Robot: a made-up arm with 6 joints. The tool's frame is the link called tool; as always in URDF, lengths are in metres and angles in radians. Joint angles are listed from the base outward. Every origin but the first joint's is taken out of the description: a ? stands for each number. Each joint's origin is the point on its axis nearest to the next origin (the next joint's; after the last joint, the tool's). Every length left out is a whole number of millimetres.
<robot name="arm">
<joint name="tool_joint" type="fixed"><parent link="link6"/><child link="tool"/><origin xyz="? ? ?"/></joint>
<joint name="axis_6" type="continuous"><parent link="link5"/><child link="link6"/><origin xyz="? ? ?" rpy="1.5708 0 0"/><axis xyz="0 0 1"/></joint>
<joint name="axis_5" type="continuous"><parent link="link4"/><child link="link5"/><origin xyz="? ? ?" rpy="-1.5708 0 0"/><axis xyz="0 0 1"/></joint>
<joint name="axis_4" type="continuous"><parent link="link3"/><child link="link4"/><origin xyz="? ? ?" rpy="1.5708 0 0"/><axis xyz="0 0 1"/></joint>
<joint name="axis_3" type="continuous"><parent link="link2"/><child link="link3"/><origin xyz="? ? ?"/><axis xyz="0 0 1"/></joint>
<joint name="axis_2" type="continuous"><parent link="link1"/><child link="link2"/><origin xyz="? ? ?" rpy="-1.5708 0 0"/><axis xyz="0 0 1"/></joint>
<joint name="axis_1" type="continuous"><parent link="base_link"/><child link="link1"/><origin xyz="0 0 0.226"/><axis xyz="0 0 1"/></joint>
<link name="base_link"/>
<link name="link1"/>
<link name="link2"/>
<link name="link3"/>
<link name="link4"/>
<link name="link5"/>
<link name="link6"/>
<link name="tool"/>
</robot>
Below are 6 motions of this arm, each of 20 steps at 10 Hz.
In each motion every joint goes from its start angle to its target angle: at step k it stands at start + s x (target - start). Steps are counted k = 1, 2, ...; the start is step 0. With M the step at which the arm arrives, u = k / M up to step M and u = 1 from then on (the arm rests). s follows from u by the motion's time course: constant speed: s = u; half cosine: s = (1 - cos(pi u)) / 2; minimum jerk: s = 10 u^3 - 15 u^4 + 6 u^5.
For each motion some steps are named. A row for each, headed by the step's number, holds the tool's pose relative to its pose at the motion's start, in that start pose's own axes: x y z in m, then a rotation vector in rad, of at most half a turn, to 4 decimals.
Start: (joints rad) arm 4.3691 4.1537 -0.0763 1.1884 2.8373 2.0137
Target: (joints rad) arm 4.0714 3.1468 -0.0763 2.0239 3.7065 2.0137
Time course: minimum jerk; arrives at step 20
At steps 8, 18, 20:
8: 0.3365 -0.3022 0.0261 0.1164 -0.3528 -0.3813
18: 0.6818 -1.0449 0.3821 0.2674 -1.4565 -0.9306
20: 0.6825 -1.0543 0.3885 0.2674 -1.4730 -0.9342

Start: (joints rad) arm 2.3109 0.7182 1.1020 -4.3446 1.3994 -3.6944
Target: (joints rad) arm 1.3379 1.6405 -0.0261 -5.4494 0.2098 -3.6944
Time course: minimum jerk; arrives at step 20
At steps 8, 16, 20:
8: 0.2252 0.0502 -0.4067 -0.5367 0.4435 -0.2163
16: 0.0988 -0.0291 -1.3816 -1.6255 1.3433 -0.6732
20: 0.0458 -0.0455 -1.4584 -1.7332 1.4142 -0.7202

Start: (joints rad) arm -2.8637 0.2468 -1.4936 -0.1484 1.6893 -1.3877
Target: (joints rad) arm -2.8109 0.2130 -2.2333 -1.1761 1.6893 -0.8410
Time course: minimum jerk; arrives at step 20
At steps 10, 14, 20:
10: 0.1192 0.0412 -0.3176 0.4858 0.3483 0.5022
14: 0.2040 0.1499 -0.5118 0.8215 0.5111 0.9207
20: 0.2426 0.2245 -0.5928 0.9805 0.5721 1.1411

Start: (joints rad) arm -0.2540 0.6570 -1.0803 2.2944 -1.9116 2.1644
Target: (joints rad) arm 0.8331 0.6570 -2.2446 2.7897 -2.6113 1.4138
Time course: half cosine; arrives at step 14
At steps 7, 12, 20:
7: 0.4110 -0.0409 -0.1304 -0.4758 -0.7632 -0.1040
12: 0.7892 0.0964 0.0177 -0.5559 -1.5171 -0.1169
20: 0.8226 0.1264 0.0379 -0.5405 -1.5941 -0.1066

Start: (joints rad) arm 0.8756 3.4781 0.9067 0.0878 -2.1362 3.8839
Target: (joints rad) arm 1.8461 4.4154 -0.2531 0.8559 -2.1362 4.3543
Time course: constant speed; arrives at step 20
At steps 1, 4, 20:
1: 0.0226 0.0468 -0.0162 0.0144 0.0084 -0.0260
4: 0.1120 0.1835 -0.0537 0.0658 0.0381 -0.0982
20: 0.9639 0.5712 0.1017 0.5336 0.2258 -0.2866

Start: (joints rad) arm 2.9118 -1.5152 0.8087 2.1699 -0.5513 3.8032
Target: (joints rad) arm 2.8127 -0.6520 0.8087 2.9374 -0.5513 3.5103
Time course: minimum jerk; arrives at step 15
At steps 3, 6, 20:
3: 0.0519 0.0379 0.0337 -0.0297 0.0556 -0.0053
6: 0.3108 0.1910 0.1513 -0.1463 0.3095 -0.0224
20: 1.1086 0.4117 0.1879 -0.3080 0.9925 -0.0047

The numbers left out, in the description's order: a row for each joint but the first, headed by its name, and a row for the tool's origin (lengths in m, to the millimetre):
tool: 0 0 0
axis_6: 0 -0.092 0
axis_5: 0 0 0
axis_4: 0 -0.836 0
axis_3: 0 -0.623 0
axis_2: 0 0.026 0

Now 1 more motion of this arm.
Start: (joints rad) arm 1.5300 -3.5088 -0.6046 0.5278 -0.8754 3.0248
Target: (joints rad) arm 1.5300 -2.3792 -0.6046 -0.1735 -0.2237 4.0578
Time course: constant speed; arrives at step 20
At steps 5, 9, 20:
5: -0.1414 0.1673 -0.3454 0.0347 -0.4178 0.0455
9: -0.1743 0.2960 -0.6510 -0.0198 -0.7646 0.0832
20: 0.1270 0.5641 -1.4798 -0.5163 -1.6367 0.0677

